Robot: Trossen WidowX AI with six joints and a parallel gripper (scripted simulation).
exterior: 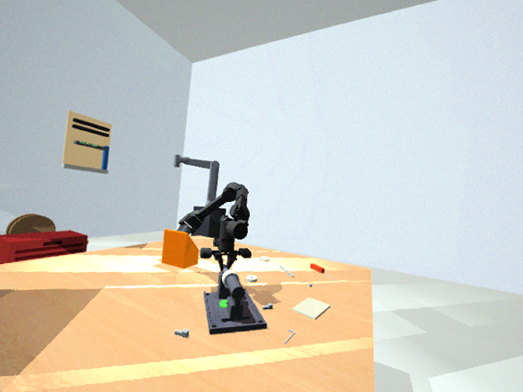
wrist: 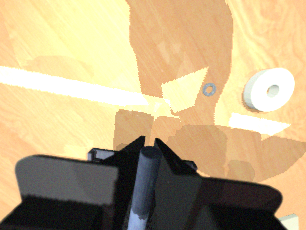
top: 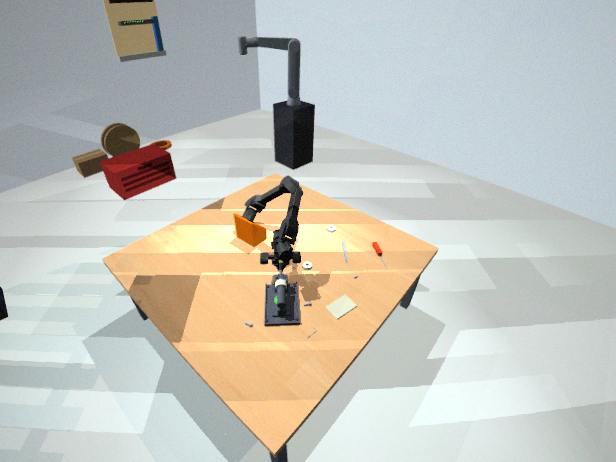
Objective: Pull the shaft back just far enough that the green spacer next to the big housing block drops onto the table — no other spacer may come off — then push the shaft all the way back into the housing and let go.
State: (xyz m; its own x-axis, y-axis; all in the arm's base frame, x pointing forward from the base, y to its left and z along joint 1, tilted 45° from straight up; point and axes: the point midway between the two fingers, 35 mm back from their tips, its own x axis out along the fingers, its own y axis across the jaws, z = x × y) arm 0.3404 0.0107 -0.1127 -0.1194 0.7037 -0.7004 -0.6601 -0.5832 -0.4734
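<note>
The grey-blue shaft is 5 cm ahead of my gripper tip, 5 cm to the right of it and 3 cm above it. Also, from my gripper tip: grey plate 32 cm ahead, 7 cm to the left, 4 cm below; white disc 8 cm behind, 46 cm to the left, 4 cm below; green spacer 11 cm ahead, 11 cm to the right, 4 cm below.
</note>
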